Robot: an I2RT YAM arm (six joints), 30 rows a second.
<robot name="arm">
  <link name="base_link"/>
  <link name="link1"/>
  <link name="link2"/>
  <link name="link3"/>
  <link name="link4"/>
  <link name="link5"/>
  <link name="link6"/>
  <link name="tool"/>
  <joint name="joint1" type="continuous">
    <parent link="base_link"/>
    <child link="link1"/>
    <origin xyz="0 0 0.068"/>
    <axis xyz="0 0 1"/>
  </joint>
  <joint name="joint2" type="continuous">
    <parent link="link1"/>
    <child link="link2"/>
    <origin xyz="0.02 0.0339 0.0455"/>
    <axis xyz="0 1 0"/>
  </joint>
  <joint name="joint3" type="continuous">
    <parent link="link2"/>
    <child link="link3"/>
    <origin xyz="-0.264 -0.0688 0"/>
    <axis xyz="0 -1 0"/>
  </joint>
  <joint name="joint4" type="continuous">
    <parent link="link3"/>
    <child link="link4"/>
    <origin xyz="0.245 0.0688 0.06"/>
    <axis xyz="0 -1 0"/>
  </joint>
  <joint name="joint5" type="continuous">
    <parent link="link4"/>
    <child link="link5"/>
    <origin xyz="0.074 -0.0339 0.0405"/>
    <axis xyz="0 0 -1"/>
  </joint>
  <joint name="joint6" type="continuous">
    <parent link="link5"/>
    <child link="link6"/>
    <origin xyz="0.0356 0 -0.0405"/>
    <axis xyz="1 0 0"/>
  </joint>
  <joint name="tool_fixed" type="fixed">
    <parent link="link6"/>
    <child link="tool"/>
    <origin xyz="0 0 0" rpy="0 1.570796 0"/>
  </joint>
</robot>
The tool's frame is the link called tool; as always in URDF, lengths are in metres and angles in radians. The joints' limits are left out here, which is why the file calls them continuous.
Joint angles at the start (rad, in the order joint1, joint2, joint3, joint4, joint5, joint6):
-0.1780, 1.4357, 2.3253, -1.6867, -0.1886, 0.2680
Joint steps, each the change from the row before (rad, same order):
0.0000, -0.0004, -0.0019, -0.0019, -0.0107, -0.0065
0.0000, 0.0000, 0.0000, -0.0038, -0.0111, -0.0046
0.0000, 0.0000, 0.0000, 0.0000, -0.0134, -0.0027
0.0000, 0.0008, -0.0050, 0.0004, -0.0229, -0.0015
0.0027, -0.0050, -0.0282, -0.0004, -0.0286, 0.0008
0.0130, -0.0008, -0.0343, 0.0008, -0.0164, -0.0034
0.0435, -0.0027, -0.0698, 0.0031, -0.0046, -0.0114
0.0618, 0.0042, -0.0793, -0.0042, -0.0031, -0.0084
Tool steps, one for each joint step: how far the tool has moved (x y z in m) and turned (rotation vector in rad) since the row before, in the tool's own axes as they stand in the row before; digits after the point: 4 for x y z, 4 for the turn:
0.0004, 0.0002, 0.0003, -0.0095, 0.0060, -0.0058
0.0005, 0.0003, 0.0000, -0.0098, 0.0064, -0.0038
0.0001, 0.0005, 0.0000, -0.0130, 0.0034, -0.0027
0.0000, 0.0005, 0.0014, -0.0209, 0.0108, -0.0002
0.0017, -0.0001, 0.0046, -0.0236, 0.0302, 0.0050
0.0011, 0.0004, 0.0080, -0.0157, 0.0393, -0.0036
0.0033, 0.0027, 0.0167, -0.0136, 0.0767, -0.0254
0.0041, 0.0050, 0.0222, -0.0139, 0.1049, -0.0315

